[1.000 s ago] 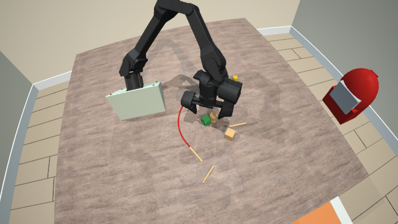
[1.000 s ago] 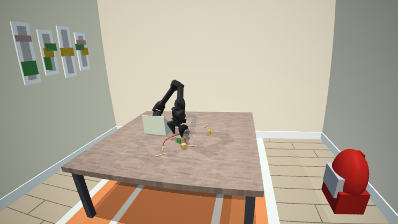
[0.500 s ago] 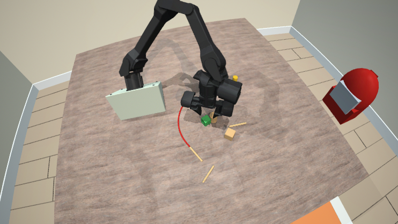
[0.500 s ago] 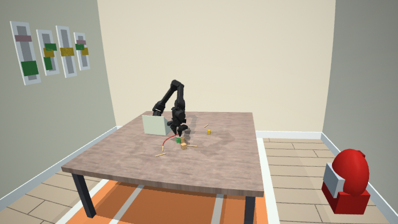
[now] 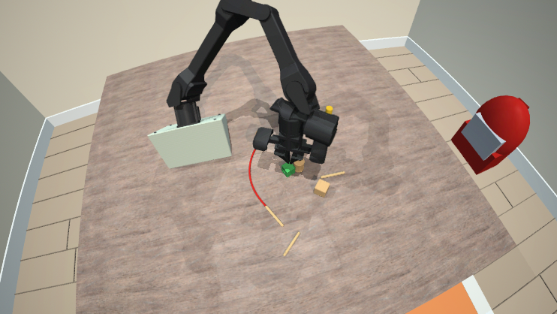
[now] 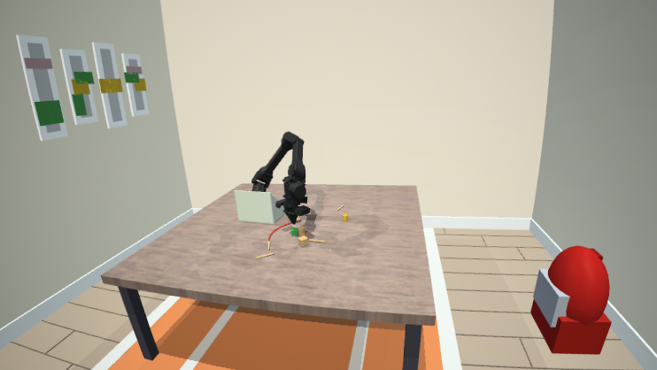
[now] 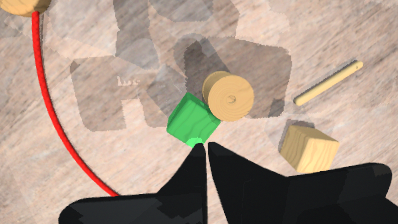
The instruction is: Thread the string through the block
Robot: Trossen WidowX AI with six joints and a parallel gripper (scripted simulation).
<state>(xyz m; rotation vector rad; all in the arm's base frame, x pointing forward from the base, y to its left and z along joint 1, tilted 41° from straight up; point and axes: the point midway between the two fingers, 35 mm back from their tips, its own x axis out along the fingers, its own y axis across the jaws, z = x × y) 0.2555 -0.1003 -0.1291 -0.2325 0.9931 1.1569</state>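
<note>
Now: the wooden cylinder 4 cm below my gripper tip, 3 cm ahead of it and 1 cm to the left of it. From my gripper tip the other things lie so: green block: 4 cm below, 1 cm to the left; then wooden cube: 9 cm to the right, 7 cm ahead, 4 cm below; then thin wooden stick: 11 cm to the right, 9 cm behind, 5 cm below.
</note>
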